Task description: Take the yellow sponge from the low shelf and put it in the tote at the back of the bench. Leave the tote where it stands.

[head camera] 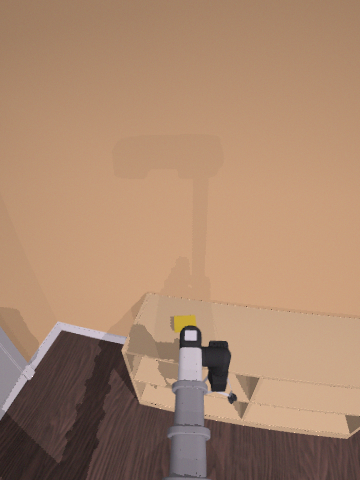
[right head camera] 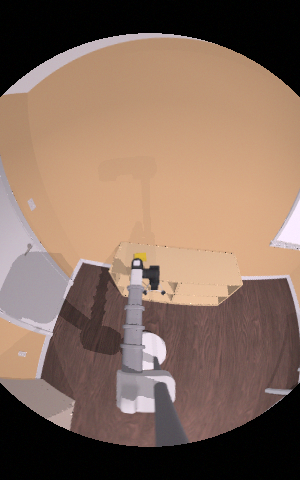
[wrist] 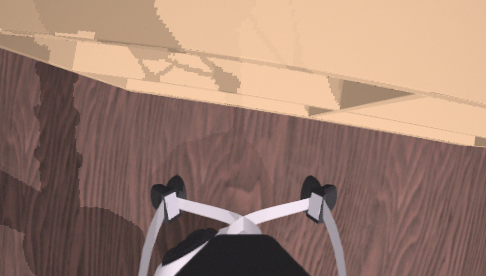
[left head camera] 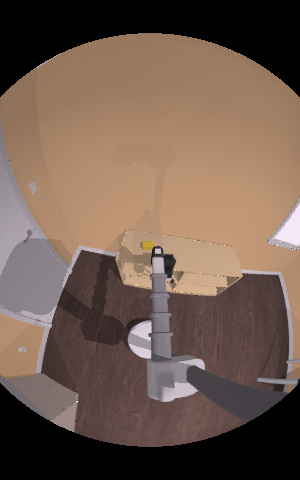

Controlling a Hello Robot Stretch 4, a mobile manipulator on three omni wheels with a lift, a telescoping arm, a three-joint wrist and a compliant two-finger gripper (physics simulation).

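Pixels of known places: gripper, fingertip midpoint: (head camera: 213, 400) (right head camera: 153, 293) (wrist: 243, 191); robot's base, origin of the base link: (right head camera: 145, 349) (left head camera: 147, 338).
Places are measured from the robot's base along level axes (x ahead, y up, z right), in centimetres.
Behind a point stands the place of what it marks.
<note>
The yellow sponge (head camera: 185, 323) @[x 79.1, y 62.7, z -2.5 cm] (left head camera: 147, 245) @[x 78.3, y 62.7, z -3.0 cm] (right head camera: 140, 256) @[x 79.2, y 62.7, z -2.3 cm] lies on the top board of the low light-wood shelf (head camera: 285, 340) @[x 72.8, y 58.2, z 43.5 cm] (left head camera: 210, 252) @[x 74.8, y 58.2, z 59.0 cm] (right head camera: 200, 260) @[x 76.2, y 58.2, z 52.8 cm] (wrist: 350, 30) @[x 62.6, y 58.2, z 20.0 cm], toward its left end. The arm's end partly covers it in the head view; the sponge does not show in the wrist view. My gripper (right head camera: 154, 292) @[x 46.4, y 59.0, z 8.7 cm] (wrist: 243, 191) @[x 46.4, y 59.0, z 8.7 cm] points down at the shelf's front side, right of the arm. Its fingers stand wide apart with bare floor seen between them, so it is open and empty. The arm hides part of it in the head view. The tote does not show.
The shelf's open compartments face the robot. A wall rises behind it. A white rounded thing (left head camera: 141, 340) @[x -1.1, y 18.7, z -6.8 cm] (right head camera: 155, 348) @[x 2.5, y 18.7, z 10.4 cm] is on the dark wood floor (head camera: 280, 455) @[x 40.2, y -2.8, z 49.1 cm] beside the arm. A beige block (left head camera: 45, 400) (right head camera: 42, 402) stands at the lower left, and a grey door (left head camera: 25, 280) @[x 30.7, y 62.9, z -116.8 cm] is at the left.
</note>
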